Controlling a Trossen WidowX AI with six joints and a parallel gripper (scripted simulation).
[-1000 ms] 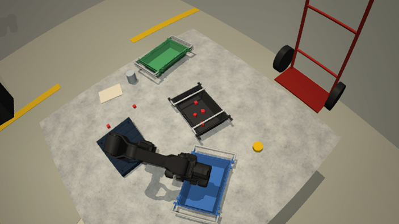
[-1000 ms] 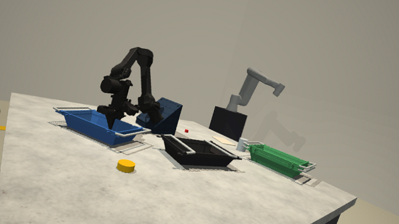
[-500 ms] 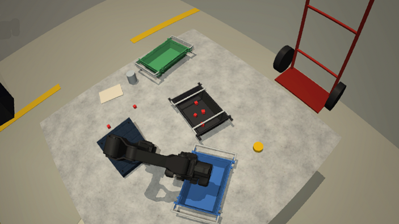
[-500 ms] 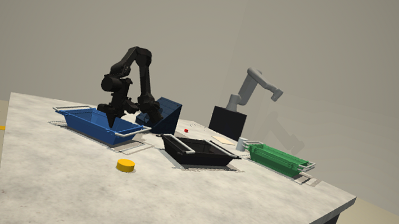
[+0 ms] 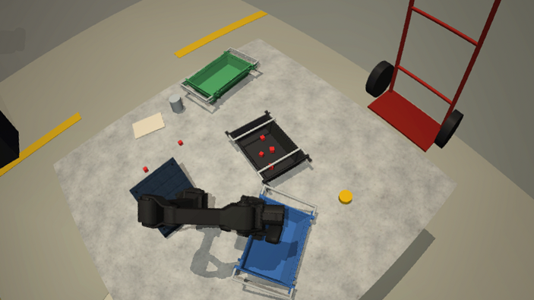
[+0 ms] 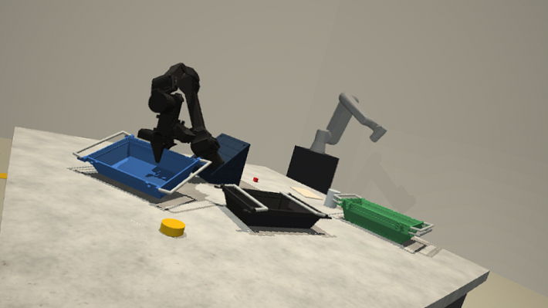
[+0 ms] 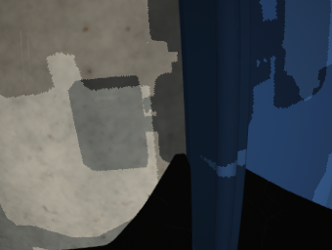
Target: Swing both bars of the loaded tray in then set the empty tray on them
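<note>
The blue tray lies 5 cm ahead of my gripper tip and 6 cm to the right of it. The rest, counted from my gripper tip: beige card 13 cm behind, 74 cm to the left, 6 cm below; then grey cylinder 4 cm ahead, 75 cm to the left, 3 cm below; then yellow disc 36 cm ahead, 4 cm to the right, 5 cm below.
</note>
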